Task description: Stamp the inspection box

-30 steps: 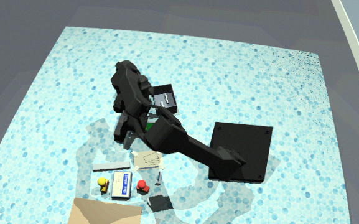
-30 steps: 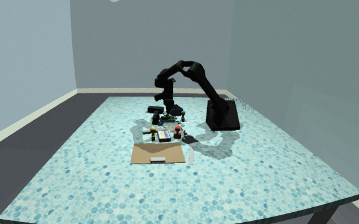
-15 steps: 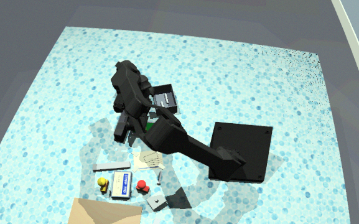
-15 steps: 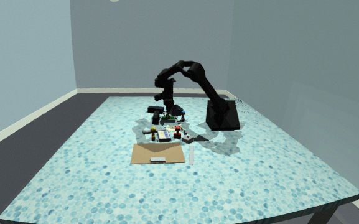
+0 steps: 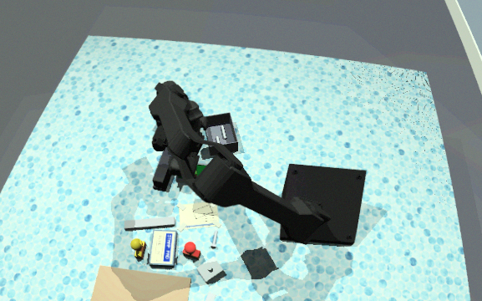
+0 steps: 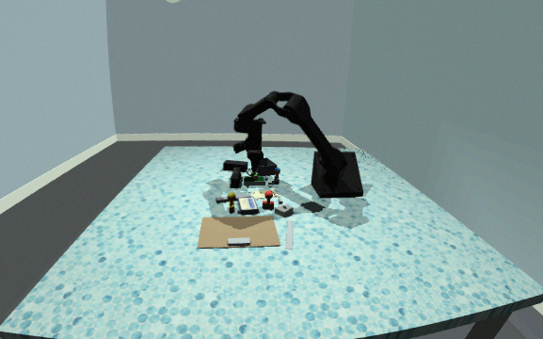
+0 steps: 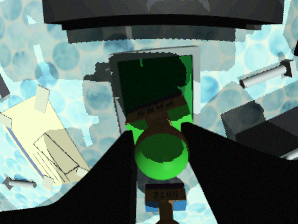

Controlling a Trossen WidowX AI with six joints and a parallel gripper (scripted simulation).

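Right now my gripper tip is 40 mm above the green ink pad. Round my gripper tip: green-knobbed stamp 20 mm below; then beige card 50 mm behind, 110 mm to the left, 50 mm below; then blue-knobbed stamp 100 mm behind, 10 mm to the right, 30 mm below.
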